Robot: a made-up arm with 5 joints. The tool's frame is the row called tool. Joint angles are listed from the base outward. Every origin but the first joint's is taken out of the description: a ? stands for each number. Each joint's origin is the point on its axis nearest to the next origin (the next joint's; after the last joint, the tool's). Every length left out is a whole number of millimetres.
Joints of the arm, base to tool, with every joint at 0 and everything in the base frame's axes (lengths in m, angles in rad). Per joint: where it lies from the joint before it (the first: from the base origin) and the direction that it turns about. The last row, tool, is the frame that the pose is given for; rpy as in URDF.
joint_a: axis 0 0 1 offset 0.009 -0.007 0.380
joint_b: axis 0 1 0 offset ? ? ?
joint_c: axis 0 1 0 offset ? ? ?
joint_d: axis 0 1 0 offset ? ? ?
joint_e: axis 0 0 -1 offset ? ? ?
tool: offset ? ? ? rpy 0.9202 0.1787 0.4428
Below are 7 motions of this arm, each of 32 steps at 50 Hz.
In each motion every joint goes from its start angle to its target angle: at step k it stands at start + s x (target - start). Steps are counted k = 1, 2, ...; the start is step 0. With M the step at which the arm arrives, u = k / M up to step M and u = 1 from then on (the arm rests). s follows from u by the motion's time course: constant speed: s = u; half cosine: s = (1 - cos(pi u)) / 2; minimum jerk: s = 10 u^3 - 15 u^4 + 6 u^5.
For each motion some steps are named. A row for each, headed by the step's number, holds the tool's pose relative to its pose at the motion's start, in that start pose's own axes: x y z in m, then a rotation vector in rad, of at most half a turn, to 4 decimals.
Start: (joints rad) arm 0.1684 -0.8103 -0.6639 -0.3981 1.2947
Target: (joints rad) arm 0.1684 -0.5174 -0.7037 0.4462 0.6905
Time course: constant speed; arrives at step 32
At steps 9, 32:
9: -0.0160 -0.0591 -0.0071 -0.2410 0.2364 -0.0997
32: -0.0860 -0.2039 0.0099 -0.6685 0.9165 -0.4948

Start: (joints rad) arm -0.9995 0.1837 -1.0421 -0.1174 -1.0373
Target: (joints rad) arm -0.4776 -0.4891 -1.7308 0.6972 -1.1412
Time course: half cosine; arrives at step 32
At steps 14, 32:
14: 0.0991 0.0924 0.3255 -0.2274 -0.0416 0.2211
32: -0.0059 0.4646 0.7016 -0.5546 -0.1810 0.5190

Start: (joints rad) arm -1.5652 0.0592 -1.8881 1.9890 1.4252
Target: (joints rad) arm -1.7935 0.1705 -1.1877 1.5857 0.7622
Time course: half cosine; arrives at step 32
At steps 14, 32:
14: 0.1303 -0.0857 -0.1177 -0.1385 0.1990 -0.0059
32: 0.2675 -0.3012 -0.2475 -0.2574 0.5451 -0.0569

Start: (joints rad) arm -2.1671 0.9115 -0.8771 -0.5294 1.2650
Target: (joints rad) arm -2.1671 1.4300 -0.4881 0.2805 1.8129
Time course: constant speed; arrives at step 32
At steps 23, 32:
23: -0.2635 -0.2140 0.1936 -0.9797 -0.0234 -0.8356
32: -0.3633 -0.2230 0.3020 -1.4460 -0.0553 -1.0381

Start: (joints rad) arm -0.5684 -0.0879 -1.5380 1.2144 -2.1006
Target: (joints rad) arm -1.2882 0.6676 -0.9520 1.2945 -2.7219
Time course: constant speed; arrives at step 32
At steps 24, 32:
24: 0.1443 -0.1841 -0.7004 0.3225 -0.6595 0.7314
32: 0.3132 -0.1548 -0.8553 0.1964 -0.9584 0.9418

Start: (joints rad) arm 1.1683 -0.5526 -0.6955 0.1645 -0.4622
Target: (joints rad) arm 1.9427 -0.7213 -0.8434 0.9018 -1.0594
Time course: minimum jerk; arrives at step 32
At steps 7, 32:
7: 0.0218 0.0136 -0.0026 0.0410 0.0505 0.0652
32: 0.1812 0.2672 0.0074 0.4111 0.6638 1.0474

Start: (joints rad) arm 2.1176 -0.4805 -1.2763 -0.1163 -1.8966
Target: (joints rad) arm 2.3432 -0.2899 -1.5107 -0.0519 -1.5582
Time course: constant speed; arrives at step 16
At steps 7, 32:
7: 0.0236 -0.0415 0.0075 -0.0212 -0.1936 -0.0488
32: 0.0603 -0.0910 0.0242 -0.0325 -0.4455 -0.0988

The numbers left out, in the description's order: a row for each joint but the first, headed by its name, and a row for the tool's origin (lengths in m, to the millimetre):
joint_b: -0.023 -0.014 0.000
joint_c: 0.082 0.000 0.407
joint_d: 0.132 0.000 -0.497
joint_e: 0.080 0.000 -0.036
tool: 0.011 -0.011 0.000

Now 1 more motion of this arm.
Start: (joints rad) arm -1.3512 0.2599 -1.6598 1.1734 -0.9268
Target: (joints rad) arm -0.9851 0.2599 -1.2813 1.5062 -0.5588
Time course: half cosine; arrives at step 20
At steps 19, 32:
19: 0.2544 -0.0279 -0.2668 0.6136 0.2865 -0.1636
32: 0.2555 -0.0277 -0.2688 0.6166 0.2891 -0.1657

